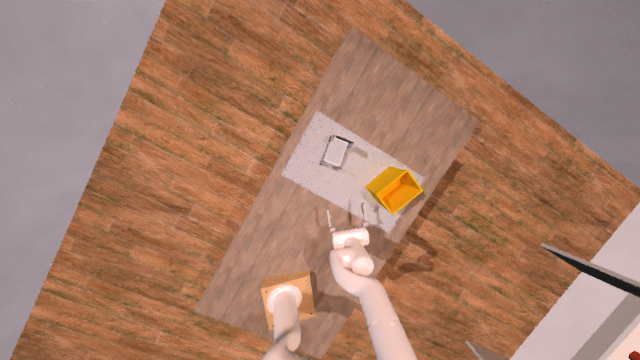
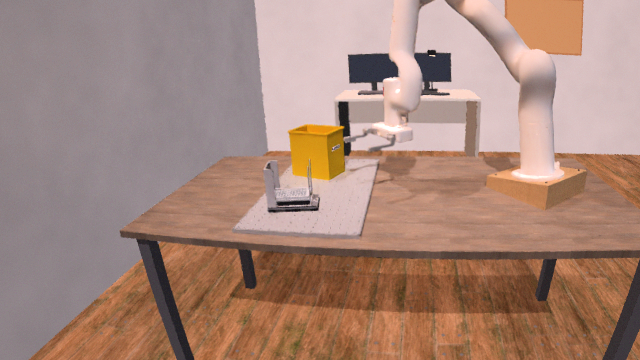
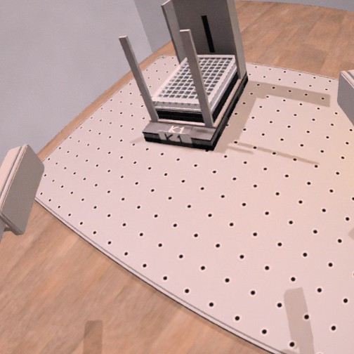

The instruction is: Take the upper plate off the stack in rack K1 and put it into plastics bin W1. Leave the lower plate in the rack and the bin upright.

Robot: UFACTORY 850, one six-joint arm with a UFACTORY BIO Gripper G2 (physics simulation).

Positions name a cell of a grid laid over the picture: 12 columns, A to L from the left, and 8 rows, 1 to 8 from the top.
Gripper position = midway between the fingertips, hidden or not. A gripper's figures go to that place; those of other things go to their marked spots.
Labels:
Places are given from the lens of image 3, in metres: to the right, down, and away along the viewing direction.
gripper (image 3: G3): 0.00, -0.03, 0.13
clear gridded plate (image 3: G3): 0.00, -0.10, 0.35
rack post (image 3: G1): 0.01, -0.13, 0.26
The marked spots on the rack post and the clear gridded plate are 0.10 m apart.

